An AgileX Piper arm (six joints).
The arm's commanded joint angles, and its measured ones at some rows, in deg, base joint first. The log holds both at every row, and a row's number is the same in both.
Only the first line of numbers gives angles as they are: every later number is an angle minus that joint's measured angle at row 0.
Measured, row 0:
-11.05, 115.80, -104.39, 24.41, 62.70, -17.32
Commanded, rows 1 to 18:
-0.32, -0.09, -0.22, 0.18, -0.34, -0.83
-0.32, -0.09, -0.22, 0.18, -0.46, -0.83
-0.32, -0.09, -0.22, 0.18, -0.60, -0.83
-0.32, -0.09, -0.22, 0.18, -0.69, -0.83
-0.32, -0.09, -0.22, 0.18, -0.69, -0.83
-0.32, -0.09, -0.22, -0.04, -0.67, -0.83
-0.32, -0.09, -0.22, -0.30, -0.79, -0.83
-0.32, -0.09, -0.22, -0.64, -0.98, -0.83
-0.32, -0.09, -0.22, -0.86, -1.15, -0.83
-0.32, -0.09, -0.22, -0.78, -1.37, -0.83
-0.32, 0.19, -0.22, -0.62, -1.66, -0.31
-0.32, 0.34, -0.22, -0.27, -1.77, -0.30
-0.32, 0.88, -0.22, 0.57, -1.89, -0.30
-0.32, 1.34, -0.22, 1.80, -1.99, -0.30
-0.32, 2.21, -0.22, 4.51, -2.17, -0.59
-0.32, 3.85, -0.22, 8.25, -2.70, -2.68
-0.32, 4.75, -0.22, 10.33, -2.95, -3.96
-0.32, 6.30, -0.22, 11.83, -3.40, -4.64
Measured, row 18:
0.00, 2.61, 0.00, 5.25, -1.99, -1.21
